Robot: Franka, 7 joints.
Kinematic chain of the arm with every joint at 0, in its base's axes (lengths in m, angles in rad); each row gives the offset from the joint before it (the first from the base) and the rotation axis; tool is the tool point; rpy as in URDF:
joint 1: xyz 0 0 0.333 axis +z
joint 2: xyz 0 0 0 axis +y
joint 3: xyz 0 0 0.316 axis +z
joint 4: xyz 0.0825 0 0 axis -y
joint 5: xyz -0.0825 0 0.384 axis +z
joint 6: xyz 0 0 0 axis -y
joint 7: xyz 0.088 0 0 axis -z
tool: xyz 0 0 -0.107 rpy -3.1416 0 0
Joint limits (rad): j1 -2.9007..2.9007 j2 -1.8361..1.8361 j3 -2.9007..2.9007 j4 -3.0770..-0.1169 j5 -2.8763..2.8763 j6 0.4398..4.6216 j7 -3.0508..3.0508
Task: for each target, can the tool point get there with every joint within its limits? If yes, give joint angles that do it. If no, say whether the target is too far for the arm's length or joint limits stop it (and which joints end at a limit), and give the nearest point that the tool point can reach.
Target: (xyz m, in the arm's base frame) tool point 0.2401 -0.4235 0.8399
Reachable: yes | joints -0.1874 -0.3328 -0.8000 -1.6713 -1.2039 3.0579 -0.6288
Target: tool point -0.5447 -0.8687 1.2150
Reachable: no: too far | nearest point -0.3455 -0.5510 0.8925 | short by 0.495 m
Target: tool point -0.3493 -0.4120 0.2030
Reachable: yes | joints -1.1627 1.1034 -1.0051 -1.9260 -0.7337 1.5924 0.7403
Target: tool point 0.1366 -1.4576 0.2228
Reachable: no: too far | nearest point 0.0798 -0.8517 0.2686 | short by 0.610 m
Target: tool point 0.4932 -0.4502 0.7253
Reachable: yes | joints 1.5110 -0.4092 -1.9854 -1.3163 2.2251 2.4583 1.6347
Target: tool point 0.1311 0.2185 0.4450
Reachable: yes | joints 0.8457 -0.6284 0.4651 -2.6270 -0.6180 1.0871 1.2212
